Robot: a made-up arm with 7 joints.
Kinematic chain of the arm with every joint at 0, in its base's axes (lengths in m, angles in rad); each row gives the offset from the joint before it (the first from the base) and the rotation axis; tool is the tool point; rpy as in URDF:
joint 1: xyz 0.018 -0.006 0.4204 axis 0 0.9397 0.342
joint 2: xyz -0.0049 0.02 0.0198 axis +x
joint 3: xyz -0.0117 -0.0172 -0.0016 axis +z
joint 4: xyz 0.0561 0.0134 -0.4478 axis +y
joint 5: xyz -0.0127 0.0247 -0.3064 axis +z
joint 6: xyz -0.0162 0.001 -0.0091 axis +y
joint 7: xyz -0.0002 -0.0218 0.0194 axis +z
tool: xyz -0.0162 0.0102 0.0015 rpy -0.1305 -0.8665 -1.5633
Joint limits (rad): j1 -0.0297..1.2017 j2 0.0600..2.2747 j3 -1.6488..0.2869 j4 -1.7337..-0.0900 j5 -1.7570..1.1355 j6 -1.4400..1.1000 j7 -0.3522..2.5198
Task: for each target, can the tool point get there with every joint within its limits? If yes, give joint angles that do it. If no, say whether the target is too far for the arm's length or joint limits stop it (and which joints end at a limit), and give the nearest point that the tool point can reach.
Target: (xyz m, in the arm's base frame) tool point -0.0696 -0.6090 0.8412
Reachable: no: joint limits stop it (at a limit: joint 1, joint 2, joint 3, joint 4, joint 5, joint 6) | nearest point -0.2391 -0.4218 0.2294 | short by 0.662 m
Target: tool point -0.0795 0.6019 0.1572
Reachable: yes | joints 1.0287 1.2522 0.1256 -1.3533 0.1952 -1.2239 1.4730
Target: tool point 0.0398 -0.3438 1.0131
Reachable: no: joint limits stop it (at a limit: joint 1, joint 2, joint 3, joint 4, joint 5) | nearest point 0.3209 0.2195 0.8431 | short by 0.652 m
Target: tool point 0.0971 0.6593 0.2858
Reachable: yes | joints 1.0374 1.7510 -0.0648 -1.3736 0.0514 -1.0830 0.7379
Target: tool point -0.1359 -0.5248 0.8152
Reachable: no: joint limits stop it (at a limit: joint 1, joint 2, joint 3, joint 4, joint 5, joint 6) | nearest point -0.2393 -0.4192 0.2301 | short by 0.604 m
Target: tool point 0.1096 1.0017 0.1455
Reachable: no: too far | nearest point 0.0817 0.7707 0.2143 | short by 0.243 m
